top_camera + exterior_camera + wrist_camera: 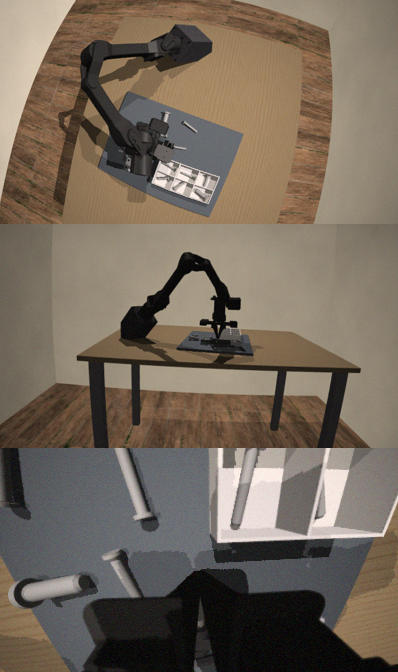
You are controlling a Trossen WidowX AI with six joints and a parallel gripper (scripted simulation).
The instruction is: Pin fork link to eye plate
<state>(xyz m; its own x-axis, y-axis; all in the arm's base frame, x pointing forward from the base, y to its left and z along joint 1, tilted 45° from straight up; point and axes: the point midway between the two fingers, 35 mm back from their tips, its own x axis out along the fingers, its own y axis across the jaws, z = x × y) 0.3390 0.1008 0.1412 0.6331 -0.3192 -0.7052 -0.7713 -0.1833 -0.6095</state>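
My hand is 5 cm above the blue-grey work plate and 4 cm to the right of it. From my hand the other things lie so: eye plate: 6 cm to the right, 3 cm below, 1 cm ahead; then white parts box: 13 cm to the left, 7 cm ahead, 3 cm below.
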